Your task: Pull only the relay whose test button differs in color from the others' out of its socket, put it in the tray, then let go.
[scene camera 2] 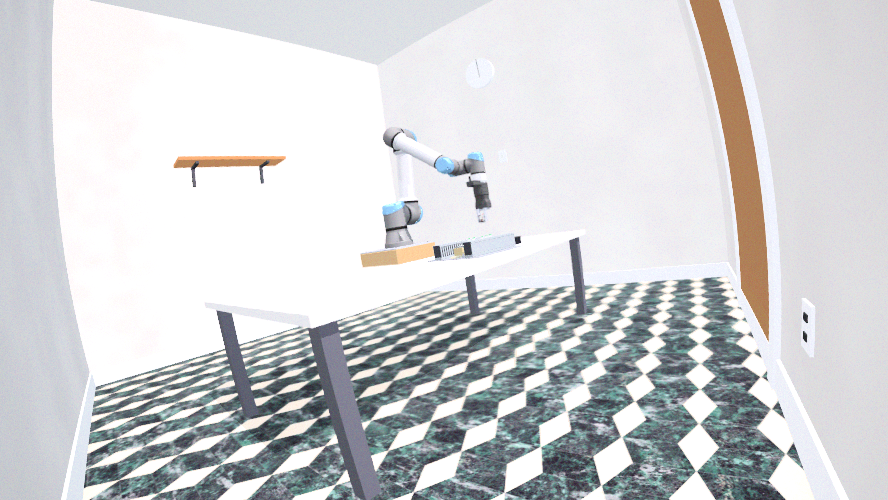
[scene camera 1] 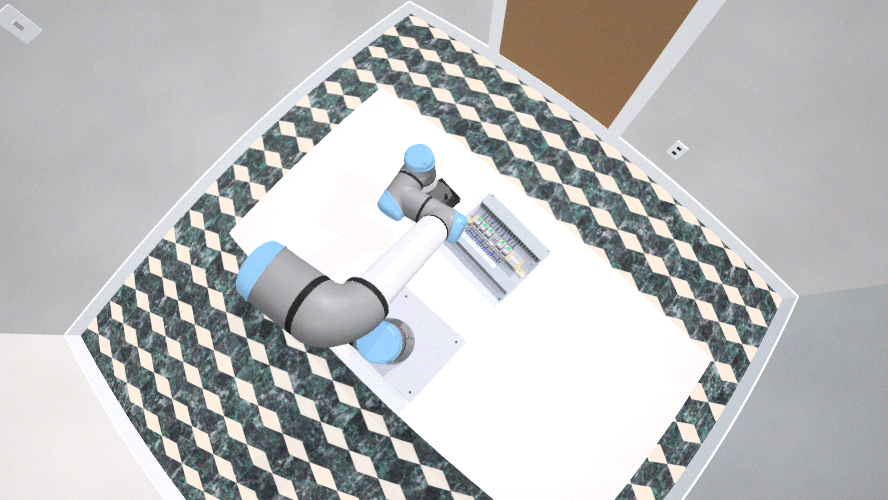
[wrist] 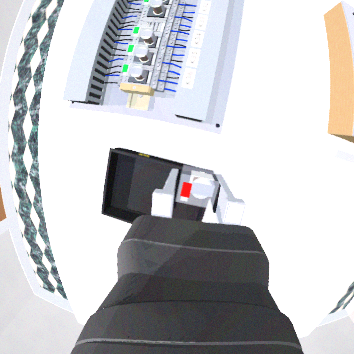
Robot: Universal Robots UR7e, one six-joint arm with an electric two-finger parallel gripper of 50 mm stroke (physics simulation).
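Frame: origin at the arm's base, x ahead, y left, z up, level; centimetres.
Seen in the pictures: gripper, fingertip midpoint: (scene camera 2: 483, 221) (wrist: 194, 182); arm's base, origin of the base link: (scene camera 2: 399, 246).
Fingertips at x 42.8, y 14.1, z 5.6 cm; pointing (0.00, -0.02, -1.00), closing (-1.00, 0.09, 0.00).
Pixels of each thing's middle, then the offset from my fingertips to it. "pt": a spot on its surface instead. Level surfaces: height alone.
- relay, body centre: (wrist: 196, 183) dz +1.6, dx +0.0, dy -0.4 cm
- black tray, surface spot: (wrist: 136, 187) pt dz -12.7, dx +9.3, dy +4.9 cm
- panel, body centre: (wrist: 157, 27) (scene camera 1: 496, 245) (scene camera 2: 476, 252) dz -12.5, dx +6.2, dy -22.6 cm
- beige end block, body centre: (wrist: 136, 89) dz -10.5, dx +8.4, dy -10.8 cm
- white table, its level: dz -13.1 cm
My gripper (wrist: 194, 182) (scene camera 2: 481, 218) is shut on a relay (wrist: 202, 188) with a red test button; its fingertips are hidden in scene camera 1. The relay is out of its socket and held in the air. In the wrist view it appears over the right part of the black tray (wrist: 136, 187), which also shows partly behind the arm in scene camera 1 (scene camera 1: 457, 199). In scene camera 2 the gripper is well above table height. Several relays (wrist: 143, 53) with green test buttons stand in the socket row of the panel (wrist: 217, 70) (scene camera 2: 494, 245).
The panel's side walls and slotted wire ducts (wrist: 95, 82) rise along its relay row, close to the tray. A beige end block (wrist: 136, 89) stands at the row's end. The robot base's wooden block (wrist: 341, 75) (scene camera 2: 407, 254) stands on the white table (scene camera 1: 559, 372) (scene camera 2: 279, 298).
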